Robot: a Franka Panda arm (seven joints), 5 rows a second.
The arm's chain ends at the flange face. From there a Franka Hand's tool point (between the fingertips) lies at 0.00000 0.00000 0.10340 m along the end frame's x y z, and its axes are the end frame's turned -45 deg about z.
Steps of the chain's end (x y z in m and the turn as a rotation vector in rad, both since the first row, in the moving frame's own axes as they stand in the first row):
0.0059 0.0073 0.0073 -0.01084 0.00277 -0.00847
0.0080 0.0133 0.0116 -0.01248 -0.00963 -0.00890
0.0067 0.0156 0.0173 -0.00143 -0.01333 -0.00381
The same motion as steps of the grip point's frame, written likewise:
-0.0016 0.0103 0.0073 -0.00962 -0.00571 -0.00847
-0.0054 0.0153 0.0116 -0.00202 -0.01563 -0.00890
-0.0074 0.0149 0.0173 0.00841 -0.01044 -0.00381

